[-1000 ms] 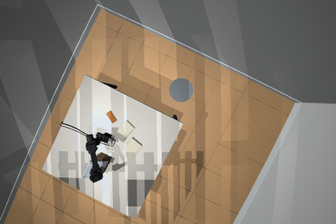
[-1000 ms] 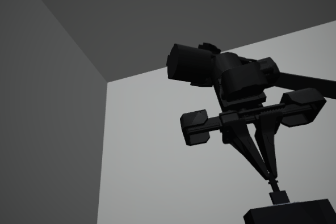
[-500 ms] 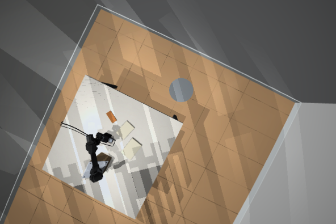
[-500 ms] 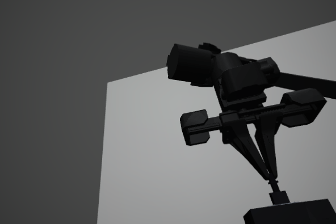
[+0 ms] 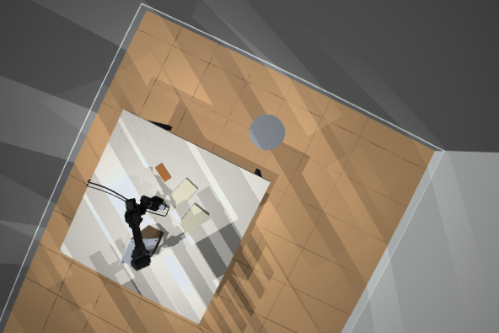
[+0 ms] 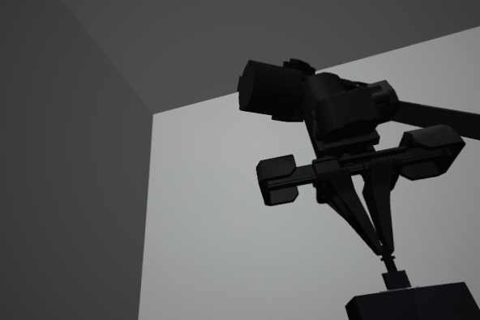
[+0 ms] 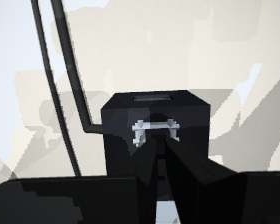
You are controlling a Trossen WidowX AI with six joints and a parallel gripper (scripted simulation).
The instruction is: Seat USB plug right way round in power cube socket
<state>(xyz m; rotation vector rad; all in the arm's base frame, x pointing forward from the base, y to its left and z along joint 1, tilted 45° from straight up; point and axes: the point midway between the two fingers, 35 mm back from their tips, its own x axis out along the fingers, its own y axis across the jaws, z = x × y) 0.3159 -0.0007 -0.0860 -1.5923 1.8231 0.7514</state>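
The USB plug is 10 mm below my gripper tip. Also, from my gripper tip: orange block: 230 mm ahead, 10 mm to the left, 100 mm below.
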